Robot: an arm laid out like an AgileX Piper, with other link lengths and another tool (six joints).
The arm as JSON. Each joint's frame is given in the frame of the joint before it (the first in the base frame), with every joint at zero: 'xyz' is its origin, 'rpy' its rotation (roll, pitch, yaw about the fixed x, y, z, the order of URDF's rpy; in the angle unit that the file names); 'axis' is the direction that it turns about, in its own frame. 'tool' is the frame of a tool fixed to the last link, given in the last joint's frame.
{
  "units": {
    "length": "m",
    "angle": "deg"
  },
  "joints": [
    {
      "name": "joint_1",
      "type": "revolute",
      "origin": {
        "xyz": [
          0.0,
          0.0,
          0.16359
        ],
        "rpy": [
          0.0,
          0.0,
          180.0
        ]
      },
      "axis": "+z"
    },
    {
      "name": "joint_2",
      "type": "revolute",
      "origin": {
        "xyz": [
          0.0,
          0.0,
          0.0
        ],
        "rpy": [
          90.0,
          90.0,
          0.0
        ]
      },
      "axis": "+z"
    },
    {
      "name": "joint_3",
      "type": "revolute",
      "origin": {
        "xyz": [
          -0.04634,
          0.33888,
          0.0
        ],
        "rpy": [
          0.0,
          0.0,
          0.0
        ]
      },
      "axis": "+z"
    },
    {
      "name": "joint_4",
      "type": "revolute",
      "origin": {
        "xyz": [
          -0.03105,
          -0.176,
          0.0
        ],
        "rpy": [
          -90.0,
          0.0,
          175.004
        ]
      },
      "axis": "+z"
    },
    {
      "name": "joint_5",
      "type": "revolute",
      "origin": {
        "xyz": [
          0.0,
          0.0,
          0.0
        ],
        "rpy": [
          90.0,
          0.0,
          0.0
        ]
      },
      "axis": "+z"
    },
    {
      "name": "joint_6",
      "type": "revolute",
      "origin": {
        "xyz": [
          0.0,
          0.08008,
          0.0
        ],
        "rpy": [
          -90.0,
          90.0,
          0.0
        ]
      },
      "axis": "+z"
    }
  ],
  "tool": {
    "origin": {
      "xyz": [
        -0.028,
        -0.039,
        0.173
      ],
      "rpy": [
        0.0,
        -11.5,
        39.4
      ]
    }
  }
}
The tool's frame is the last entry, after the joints.
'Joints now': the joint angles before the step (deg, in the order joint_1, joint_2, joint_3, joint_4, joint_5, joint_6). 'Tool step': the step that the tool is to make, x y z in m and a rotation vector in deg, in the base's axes. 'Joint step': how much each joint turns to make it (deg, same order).
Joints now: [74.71, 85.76, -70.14, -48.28, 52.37, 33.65]
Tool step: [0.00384, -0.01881, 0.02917, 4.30, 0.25, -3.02]
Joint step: [-1.02, -3.59, -2.68, 1.95, 2.81, -0.49]
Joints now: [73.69, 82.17, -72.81, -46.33, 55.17, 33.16]
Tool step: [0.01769, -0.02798, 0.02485, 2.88, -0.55, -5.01]
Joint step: [-3.72, -2.60, -2.91, 1.06, 2.73, -1.17]
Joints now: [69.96, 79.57, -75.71, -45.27, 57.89, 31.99]
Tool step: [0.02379, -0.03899, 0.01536, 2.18, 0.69, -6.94]
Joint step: [-7.06, -2.07, -2.52, 2.72, 2.05, -2.35]
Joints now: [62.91, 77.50, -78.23, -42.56, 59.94, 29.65]
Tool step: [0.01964, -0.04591, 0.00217, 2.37, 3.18, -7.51]
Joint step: [-10.61, -1.87, -1.58, 6.58, 0.82, -4.57]
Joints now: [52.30, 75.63, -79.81, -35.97, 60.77, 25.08]
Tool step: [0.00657, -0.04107, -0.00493, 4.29, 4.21, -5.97]
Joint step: [-12.63, -2.44, 0.45, 10.33, -1.24, -6.50]
